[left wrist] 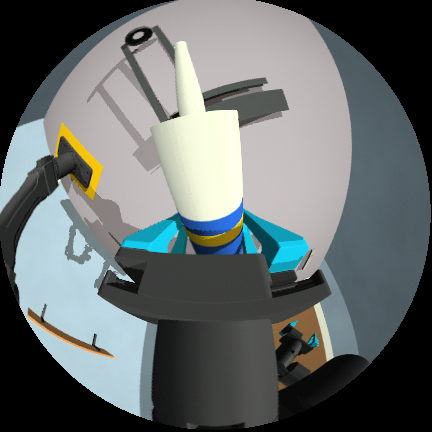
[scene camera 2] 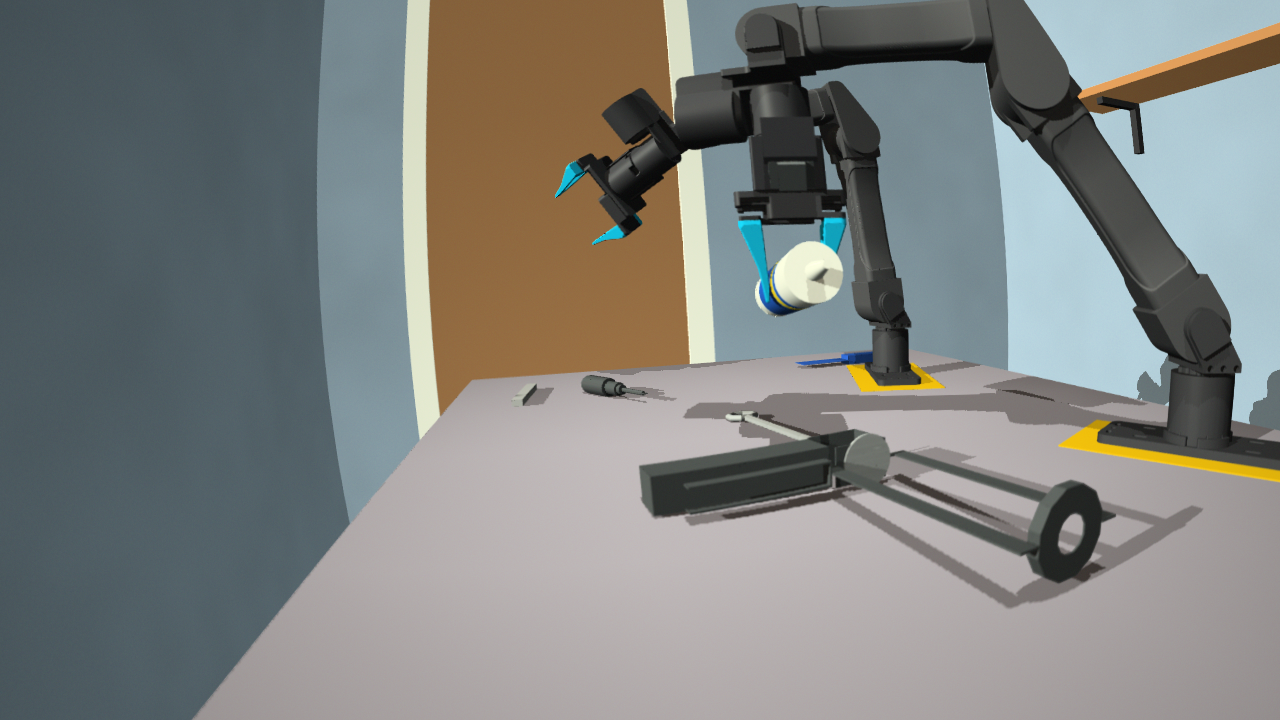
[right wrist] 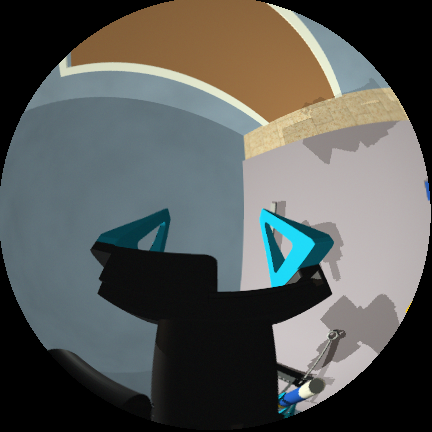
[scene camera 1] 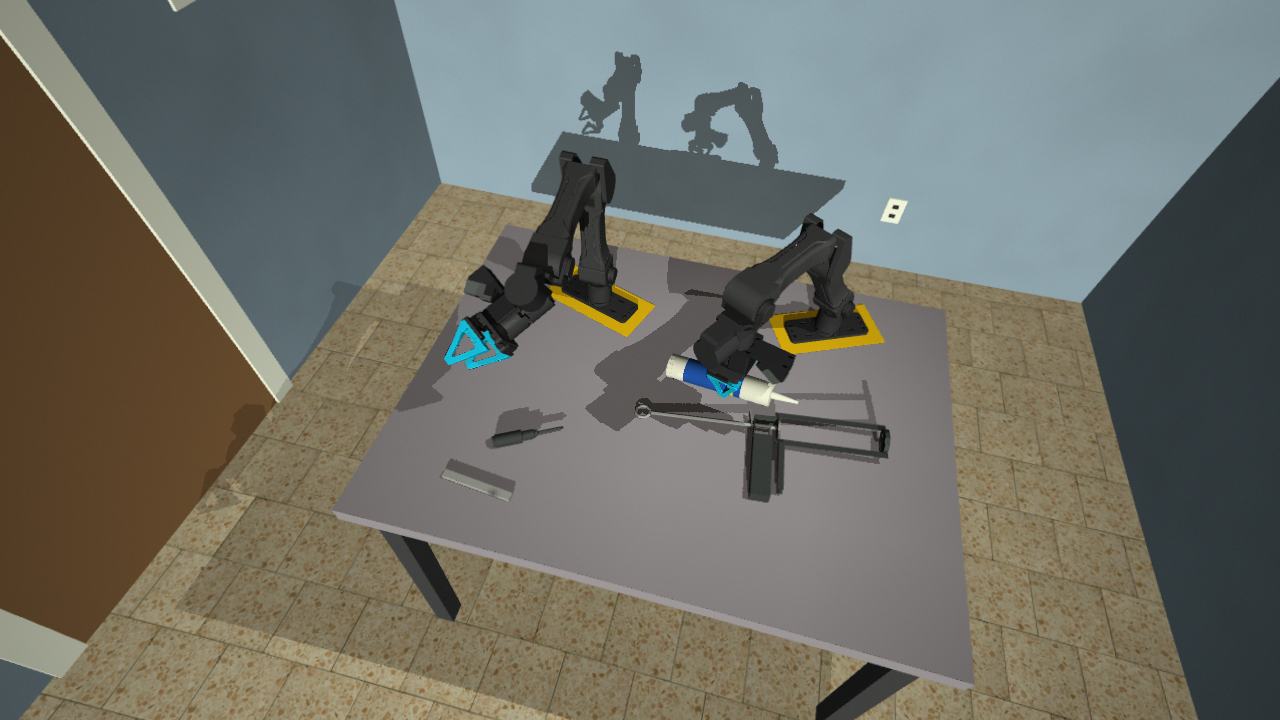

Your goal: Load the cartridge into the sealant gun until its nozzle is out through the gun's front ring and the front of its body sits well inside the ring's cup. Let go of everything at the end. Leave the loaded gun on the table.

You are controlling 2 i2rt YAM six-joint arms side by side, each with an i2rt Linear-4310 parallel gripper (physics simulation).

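Places are measured from the left arm's base along level axes (x ahead, y left, z up), in centimetres.
Pixels of known places: left gripper, fingertip midpoint: (left wrist: pixel 213 213) (scene camera 1: pixel 727 387); right gripper, fingertip midpoint: (left wrist: pixel 305 326) (scene camera 2: pixel 575 219) (right wrist: pixel 214 213) (scene camera 1: pixel 457 364); left arm's base, origin of the base link: (left wrist: pixel 72 159) (scene camera 2: pixel 1195 449) (scene camera 1: pixel 825 329); right arm's base, origin of the base link: (scene camera 2: pixel 890 375) (scene camera 1: pixel 599 299).
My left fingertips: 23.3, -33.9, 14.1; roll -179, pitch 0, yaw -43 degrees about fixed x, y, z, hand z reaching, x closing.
Ahead of a thing's pixels: the offset from my left fingertips to its middle, as dx, dy, dz. "spot": to the spot under its first point.
The white and blue cartridge @[+0.3, +0.5, +1.8] (scene camera 1: pixel 756 390) (scene camera 2: pixel 799 284) (left wrist: pixel 200 160) (right wrist: pixel 298 394) is held above the table, roughly level. In scene camera 1 its nozzle @[+6.1, +8.6, +2.9] (scene camera 1: pixel 785 398) points right, above and behind the gun. My left gripper (scene camera 1: pixel 726 386) (left wrist: pixel 213 213) is shut on its blue middle. The dark gun @[spot: +11.9, +5.2, -10.9] (scene camera 1: pixel 760 461) (scene camera 2: pixel 733 483) (left wrist: pixel 270 102) lies on the table with its two-rail cradle empty. Its front ring @[spot: +12.2, +32.7, -8.6] (scene camera 2: pixel 1070 499) is at the right, and its rod @[-0.7, -1.2, -12.8] (scene camera 1: pixel 689 415) (scene camera 2: pixel 778 428) sticks out at the left. My right gripper (scene camera 1: pixel 459 363) (scene camera 2: pixel 575 219) (right wrist: pixel 214 213) is open and empty, high at the left.
A dark screwdriver @[-3.6, -41.3, -12.8] (scene camera 1: pixel 512 437) (scene camera 2: pixel 599 385) and a grey bar @[+6.1, -52.3, -13.6] (scene camera 1: pixel 478 480) (scene camera 2: pixel 525 393) lie at the left of the table. A blue tool @[-48.5, -36.3, -13.3] (scene camera 2: pixel 856 357) lies beside the right arm's base in scene camera 2. Both arms stand on yellow-bordered base areas along the back.
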